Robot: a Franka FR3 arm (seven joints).
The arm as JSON. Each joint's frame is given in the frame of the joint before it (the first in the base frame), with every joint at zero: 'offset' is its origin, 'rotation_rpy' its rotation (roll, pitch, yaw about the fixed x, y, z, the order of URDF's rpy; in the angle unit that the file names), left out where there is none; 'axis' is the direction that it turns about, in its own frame. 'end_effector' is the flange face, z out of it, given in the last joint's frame.
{
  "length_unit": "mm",
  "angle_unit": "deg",
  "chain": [
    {
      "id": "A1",
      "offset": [
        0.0,
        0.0,
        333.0
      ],
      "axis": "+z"
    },
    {
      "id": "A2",
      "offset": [
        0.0,
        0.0,
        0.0
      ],
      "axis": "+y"
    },
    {
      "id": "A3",
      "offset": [
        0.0,
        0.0,
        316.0
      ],
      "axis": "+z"
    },
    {
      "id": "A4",
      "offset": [
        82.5,
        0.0,
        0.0
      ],
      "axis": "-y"
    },
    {
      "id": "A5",
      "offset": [
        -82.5,
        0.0,
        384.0
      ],
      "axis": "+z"
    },
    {
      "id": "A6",
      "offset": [
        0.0,
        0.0,
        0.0
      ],
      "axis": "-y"
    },
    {
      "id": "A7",
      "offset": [
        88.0,
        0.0,
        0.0
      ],
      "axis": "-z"
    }
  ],
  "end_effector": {
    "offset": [
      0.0,
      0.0,
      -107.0
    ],
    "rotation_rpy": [
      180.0,
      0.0,
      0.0
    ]
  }
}
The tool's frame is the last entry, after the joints.
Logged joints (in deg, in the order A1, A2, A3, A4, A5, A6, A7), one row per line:
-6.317, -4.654, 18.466, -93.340, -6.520, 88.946, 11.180
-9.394, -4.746, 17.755, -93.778, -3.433, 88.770, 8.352
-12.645, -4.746, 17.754, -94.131, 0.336, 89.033, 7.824
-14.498, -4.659, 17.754, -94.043, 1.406, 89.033, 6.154
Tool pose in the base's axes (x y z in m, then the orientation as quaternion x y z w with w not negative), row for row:
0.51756, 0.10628, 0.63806, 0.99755, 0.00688, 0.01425, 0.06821
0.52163, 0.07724, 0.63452, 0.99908, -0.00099, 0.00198, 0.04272
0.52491, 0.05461, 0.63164, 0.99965, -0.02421, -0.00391, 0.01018
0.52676, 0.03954, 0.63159, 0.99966, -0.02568, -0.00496, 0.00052
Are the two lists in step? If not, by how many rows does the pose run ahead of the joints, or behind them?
They are in step.
